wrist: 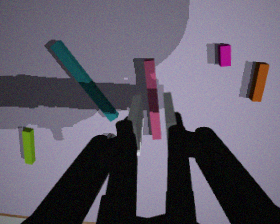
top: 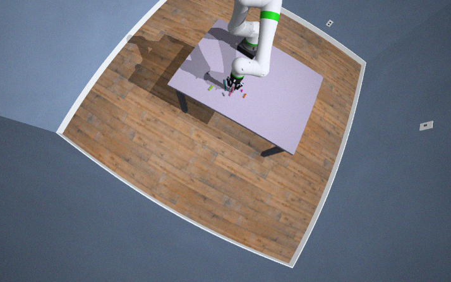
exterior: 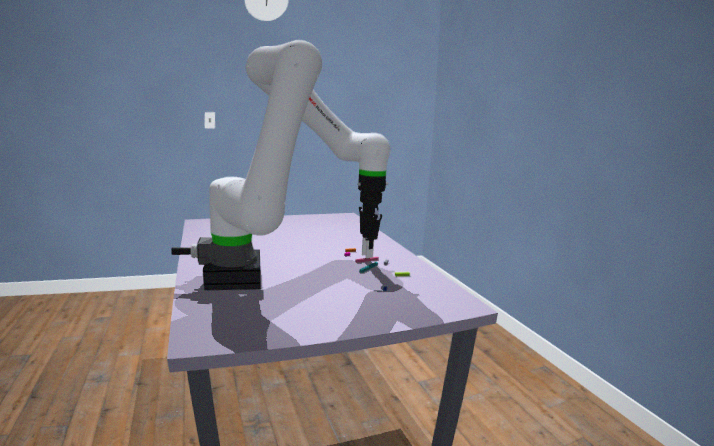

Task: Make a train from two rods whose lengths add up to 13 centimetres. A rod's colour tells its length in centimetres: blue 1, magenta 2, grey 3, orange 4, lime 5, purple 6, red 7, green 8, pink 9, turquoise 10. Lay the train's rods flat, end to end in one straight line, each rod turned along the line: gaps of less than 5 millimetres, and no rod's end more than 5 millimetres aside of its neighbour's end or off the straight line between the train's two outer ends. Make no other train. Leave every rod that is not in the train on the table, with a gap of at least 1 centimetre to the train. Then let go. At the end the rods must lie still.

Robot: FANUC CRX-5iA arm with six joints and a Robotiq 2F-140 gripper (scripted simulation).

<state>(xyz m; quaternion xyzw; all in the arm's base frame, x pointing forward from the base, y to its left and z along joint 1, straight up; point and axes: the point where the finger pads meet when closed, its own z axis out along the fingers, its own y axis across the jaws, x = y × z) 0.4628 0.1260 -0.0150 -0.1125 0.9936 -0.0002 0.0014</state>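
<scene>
Right now the pink rod is 50 mm below my hand. Round my hand: grey rod (60 mm ahead, 30 mm to the right, 50 mm below); then magenta rod (60 mm behind, 60 mm to the left, 50 mm below); then turquoise rod (10 mm behind, 70 mm to the right, 50 mm below).
</scene>
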